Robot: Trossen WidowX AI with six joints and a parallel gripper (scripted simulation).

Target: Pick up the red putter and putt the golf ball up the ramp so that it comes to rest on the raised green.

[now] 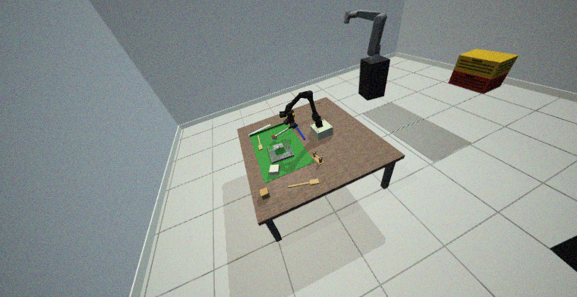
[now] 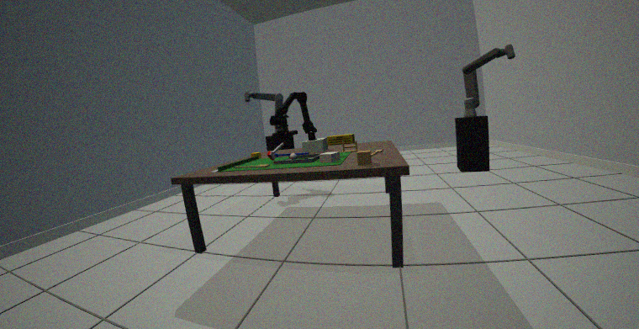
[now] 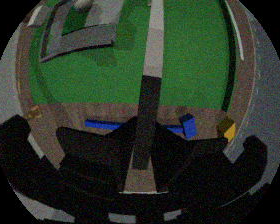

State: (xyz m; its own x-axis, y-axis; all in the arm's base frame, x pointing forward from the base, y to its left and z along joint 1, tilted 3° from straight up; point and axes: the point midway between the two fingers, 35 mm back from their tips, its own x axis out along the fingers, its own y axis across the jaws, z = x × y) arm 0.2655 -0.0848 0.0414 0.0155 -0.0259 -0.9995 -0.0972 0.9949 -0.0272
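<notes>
Right now my gripper tip is 7 cm above the blue putter, 6 cm past it and 2 cm to the left of it. Round my gripper tip: red putter: 12 cm ahead, 1 cm to the left, 1 cm below; yellow cube: 33 cm to the right, 7 cm below, 3 cm behind; white golf ball: 21 cm ahead, 17 cm to the left, 6 cm below.
</notes>
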